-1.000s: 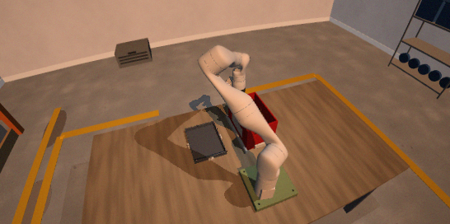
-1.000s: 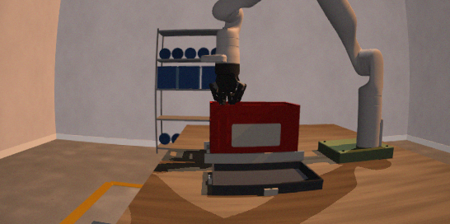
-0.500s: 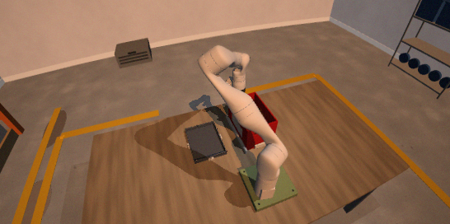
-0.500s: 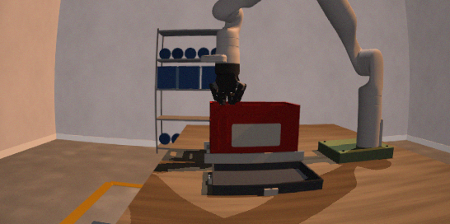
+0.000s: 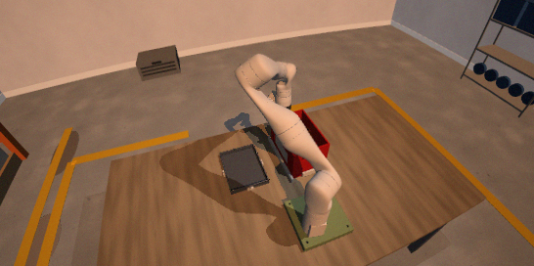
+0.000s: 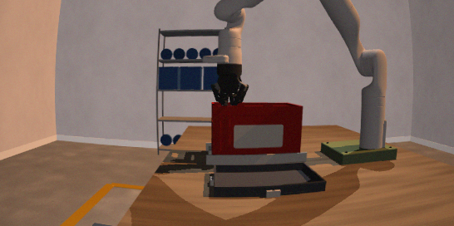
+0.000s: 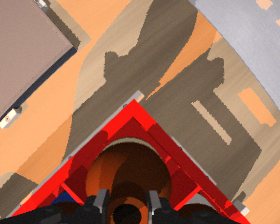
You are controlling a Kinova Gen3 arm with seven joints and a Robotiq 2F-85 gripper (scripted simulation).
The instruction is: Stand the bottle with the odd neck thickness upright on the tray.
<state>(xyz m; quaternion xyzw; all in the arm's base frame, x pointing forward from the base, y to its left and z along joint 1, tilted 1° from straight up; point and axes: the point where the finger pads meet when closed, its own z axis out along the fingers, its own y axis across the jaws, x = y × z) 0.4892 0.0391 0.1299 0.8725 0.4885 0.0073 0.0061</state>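
Right now the red crate is 70 mm behind my hand, 60 mm to the right of it and 70 mm below it. Also, from my hand: dark tray 130 mm behind, 220 mm to the left, 140 mm below.
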